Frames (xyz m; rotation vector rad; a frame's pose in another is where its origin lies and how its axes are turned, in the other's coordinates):
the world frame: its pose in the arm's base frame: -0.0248 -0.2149 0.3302 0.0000 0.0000 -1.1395
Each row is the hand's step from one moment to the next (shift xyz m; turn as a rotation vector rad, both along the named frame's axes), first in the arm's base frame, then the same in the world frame.
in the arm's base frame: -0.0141 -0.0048 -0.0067 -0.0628 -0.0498 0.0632
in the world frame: -0.0015 -0.0148 -0.0067 0.0190 -0.0779 0.0632
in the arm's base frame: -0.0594 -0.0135 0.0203 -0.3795 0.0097 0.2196
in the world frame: -0.0126 -0.0596 0.0203 -0.1675 -0.3407 0.2196
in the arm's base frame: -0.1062 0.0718 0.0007 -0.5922 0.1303 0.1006
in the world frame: -0.1096 -0.0665 0.0007 -0.3659 -0.4835 0.1006
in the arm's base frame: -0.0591 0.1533 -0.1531 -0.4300 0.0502 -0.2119
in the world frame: -0.1640 0.0104 -0.1531 -0.2254 -0.3696 -0.2119
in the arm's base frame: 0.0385 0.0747 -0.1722 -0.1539 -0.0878 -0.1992
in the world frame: -0.0518 0.0662 -0.1722 0.0154 -0.1765 -0.1992
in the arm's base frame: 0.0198 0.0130 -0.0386 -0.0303 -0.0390 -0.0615
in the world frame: -0.0035 0.0234 -0.0386 0.0228 -0.0438 -0.0615
